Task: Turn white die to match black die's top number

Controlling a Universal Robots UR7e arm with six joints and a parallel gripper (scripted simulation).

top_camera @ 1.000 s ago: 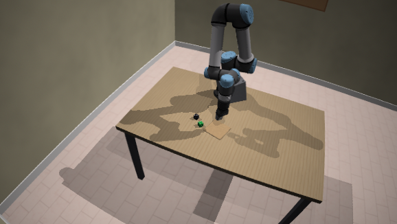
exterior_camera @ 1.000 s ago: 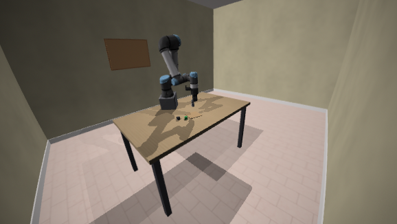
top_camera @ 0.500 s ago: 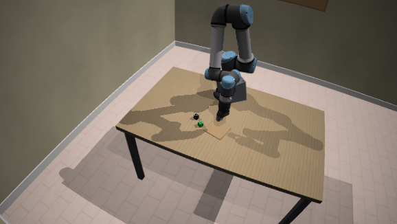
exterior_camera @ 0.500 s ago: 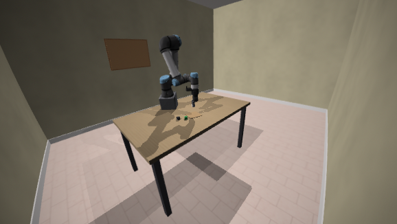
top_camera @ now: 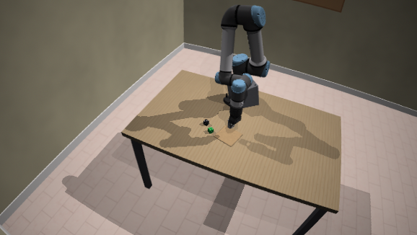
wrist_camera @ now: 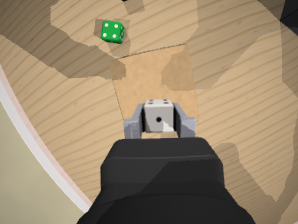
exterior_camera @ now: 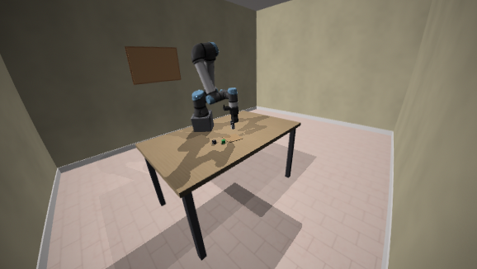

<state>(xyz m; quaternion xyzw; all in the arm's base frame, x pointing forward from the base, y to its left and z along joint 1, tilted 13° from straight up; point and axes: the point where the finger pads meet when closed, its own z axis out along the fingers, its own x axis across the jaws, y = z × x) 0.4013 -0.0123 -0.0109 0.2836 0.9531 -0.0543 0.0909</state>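
My hand is right at the white die. Also, from my hand: tan mat (10 mm to the right, 110 mm below); then green die (10 mm behind, 130 mm to the right, 100 mm below); then black die (70 mm behind, 180 mm to the right, 100 mm below).
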